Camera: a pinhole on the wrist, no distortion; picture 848 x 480 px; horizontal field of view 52.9 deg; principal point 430.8 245.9 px. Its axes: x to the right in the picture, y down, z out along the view. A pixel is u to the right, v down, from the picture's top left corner.
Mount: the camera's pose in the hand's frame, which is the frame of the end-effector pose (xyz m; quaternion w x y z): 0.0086 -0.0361 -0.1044 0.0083 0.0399 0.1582 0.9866
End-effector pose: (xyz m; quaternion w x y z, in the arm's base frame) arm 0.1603 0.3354 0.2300 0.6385 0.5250 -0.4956 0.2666
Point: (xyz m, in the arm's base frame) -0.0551 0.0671 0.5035
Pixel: 135.7 60.1
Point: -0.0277 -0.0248 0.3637
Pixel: 323.2 281.2
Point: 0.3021 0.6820 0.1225
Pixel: behind the camera
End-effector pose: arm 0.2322 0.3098 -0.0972 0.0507 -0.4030 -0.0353 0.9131
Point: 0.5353 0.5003 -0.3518
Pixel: behind the camera
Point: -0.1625 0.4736 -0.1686
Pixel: outside the picture
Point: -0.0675 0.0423 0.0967
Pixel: 472.6 21.2
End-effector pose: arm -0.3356 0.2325 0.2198 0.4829 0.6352 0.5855 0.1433
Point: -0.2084 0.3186 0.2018
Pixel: 45.8 22.2
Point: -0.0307 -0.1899 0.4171
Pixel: outside the picture
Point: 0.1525 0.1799 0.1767
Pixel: 362.1 78.3
